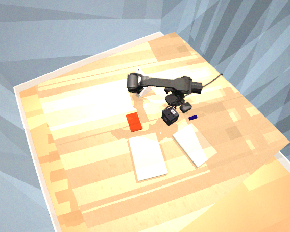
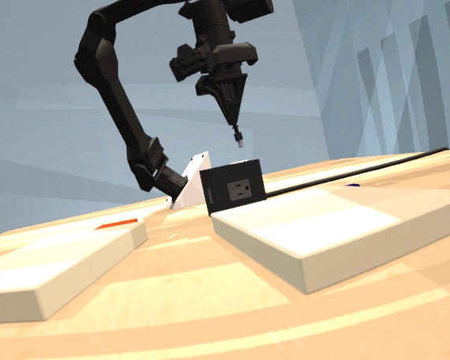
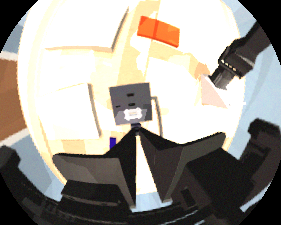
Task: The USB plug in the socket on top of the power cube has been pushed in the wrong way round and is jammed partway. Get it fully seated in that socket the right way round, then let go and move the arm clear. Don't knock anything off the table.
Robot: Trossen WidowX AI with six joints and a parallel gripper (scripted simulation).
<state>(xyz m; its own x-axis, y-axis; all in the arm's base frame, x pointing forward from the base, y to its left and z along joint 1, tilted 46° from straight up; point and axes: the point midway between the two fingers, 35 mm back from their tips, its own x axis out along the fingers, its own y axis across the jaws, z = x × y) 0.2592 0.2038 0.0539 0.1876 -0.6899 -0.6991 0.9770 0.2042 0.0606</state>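
The usb plug is 20 mm below my gripper tip. From my gripper tip the other things lie so: red flat block (240 mm to the right, 130 mm below, 70 mm behind); small dark blue block (130 mm to the left, 130 mm below, 70 mm ahead).
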